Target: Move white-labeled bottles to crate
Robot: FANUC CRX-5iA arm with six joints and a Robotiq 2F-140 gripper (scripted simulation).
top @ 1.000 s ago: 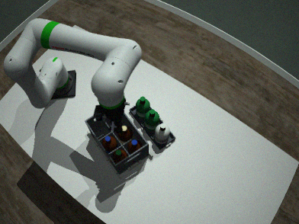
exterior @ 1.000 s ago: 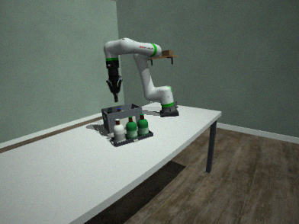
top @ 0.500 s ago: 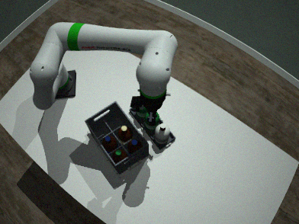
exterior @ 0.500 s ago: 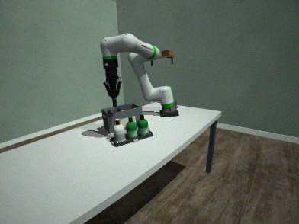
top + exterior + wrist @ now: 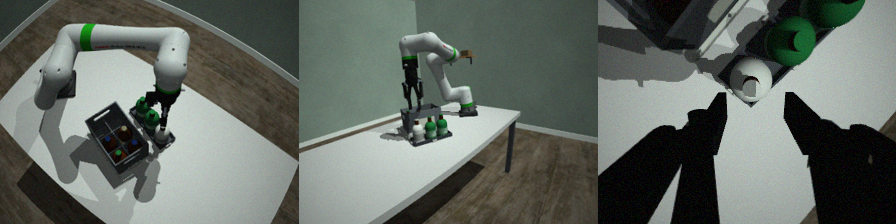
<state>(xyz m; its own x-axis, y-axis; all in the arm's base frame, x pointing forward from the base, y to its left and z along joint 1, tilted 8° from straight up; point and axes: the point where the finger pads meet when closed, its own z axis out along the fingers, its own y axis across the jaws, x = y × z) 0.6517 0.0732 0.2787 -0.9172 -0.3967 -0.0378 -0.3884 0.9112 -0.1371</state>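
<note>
Right now my hand is 17 cm above the white-labeled bottle. The rest, counted from my hand: dark tray (24 cm below, 8 cm behind, 3 cm to the left); then dark crate (17 cm below, 17 cm behind, 15 cm to the right).
</note>
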